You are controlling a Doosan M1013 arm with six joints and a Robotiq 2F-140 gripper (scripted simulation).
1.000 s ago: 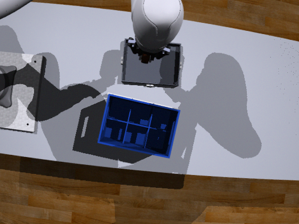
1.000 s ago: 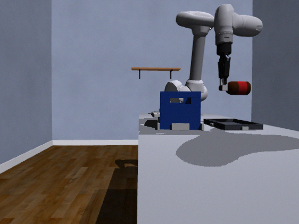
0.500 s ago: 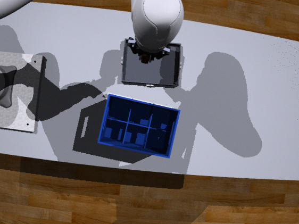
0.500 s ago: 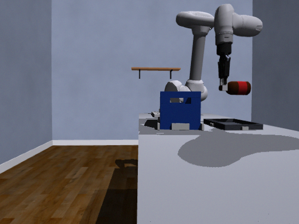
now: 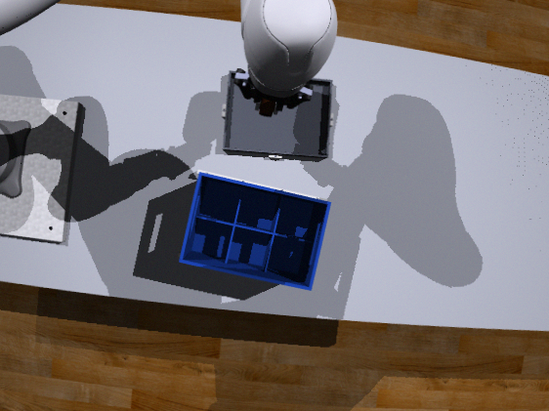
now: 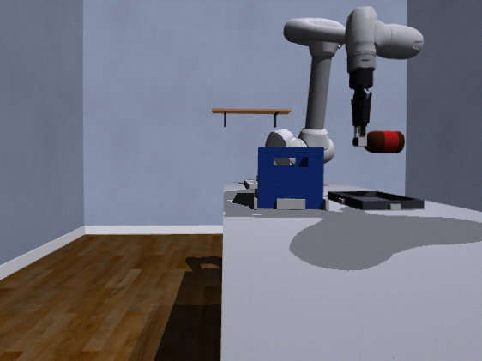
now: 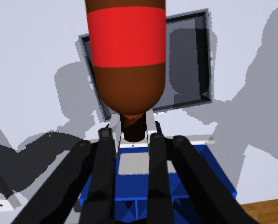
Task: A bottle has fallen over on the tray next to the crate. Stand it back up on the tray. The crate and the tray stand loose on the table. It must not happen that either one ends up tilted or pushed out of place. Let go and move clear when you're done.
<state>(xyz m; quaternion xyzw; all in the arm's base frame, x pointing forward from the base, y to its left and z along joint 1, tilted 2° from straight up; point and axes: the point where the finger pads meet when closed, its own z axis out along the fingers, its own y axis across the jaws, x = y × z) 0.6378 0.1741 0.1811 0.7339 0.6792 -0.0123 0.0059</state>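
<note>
Now: the bottle 5 cm to the left of my hand and 2 cm below it. Also, from my hand: blue crate: 1 cm ahead, 25 cm to the right, 14 cm below; dark tray: 4 cm ahead, 2 cm to the left, 21 cm below.
</note>
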